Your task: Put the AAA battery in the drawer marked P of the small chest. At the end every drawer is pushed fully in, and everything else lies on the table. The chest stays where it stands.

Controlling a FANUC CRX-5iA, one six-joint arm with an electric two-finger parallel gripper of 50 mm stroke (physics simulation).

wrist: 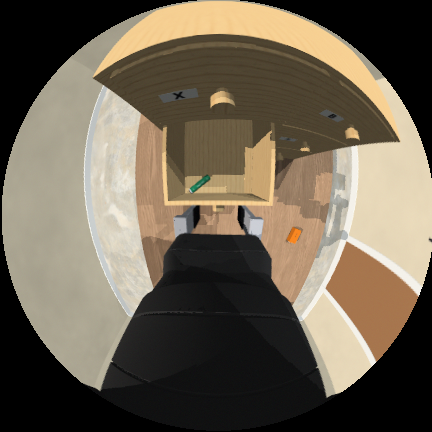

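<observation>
The small wooden chest stands at the top of the wrist view, its front facing my gripper. The green AAA battery lies slantwise inside a pulled-out drawer, near the drawer's front wall. This drawer is below the one marked X; its own label is hidden from this angle. My gripper is open and empty, with its fingers just in front of the drawer's front panel. The drawer's small knob shows between the fingers, partly hidden under the panel edge.
A drawer marked B is at the upper right of the chest, with smaller-looking drawer fronts below it. An orange block lies on the wooden table to the right of the gripper. The chest's top overhangs the view above the open drawer.
</observation>
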